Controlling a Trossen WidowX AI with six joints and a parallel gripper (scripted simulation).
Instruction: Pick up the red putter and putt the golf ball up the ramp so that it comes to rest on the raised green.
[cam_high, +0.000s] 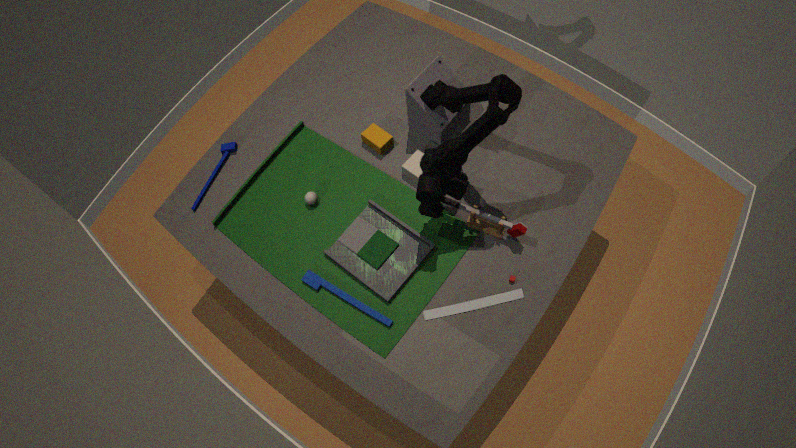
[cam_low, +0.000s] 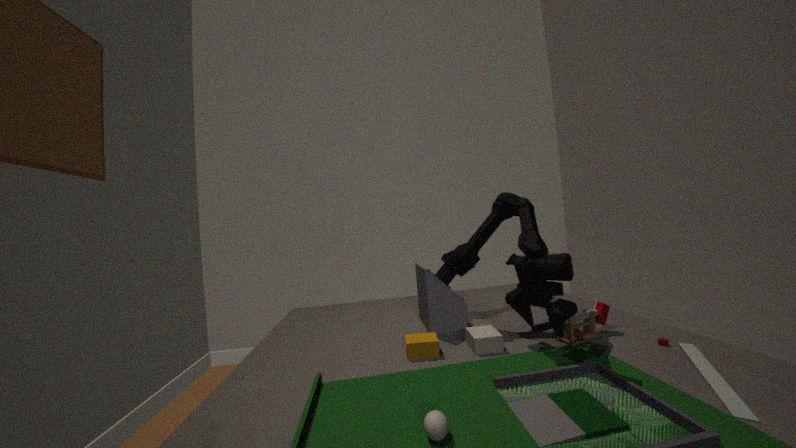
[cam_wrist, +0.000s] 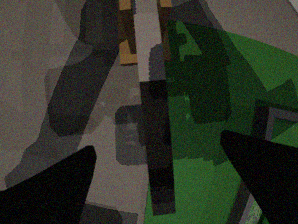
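The yellow block lies 330 mm to the right of my gripper tip, 90 mm behind it and 30 mm below it. Also, from my gripper tip: red putter 110 mm to the left, 30 mm behind, 10 mm above; then white block 150 mm to the right, 70 mm behind, 30 mm below; then wooden stand 130 mm to the left, 20 mm below, 20 mm behind.
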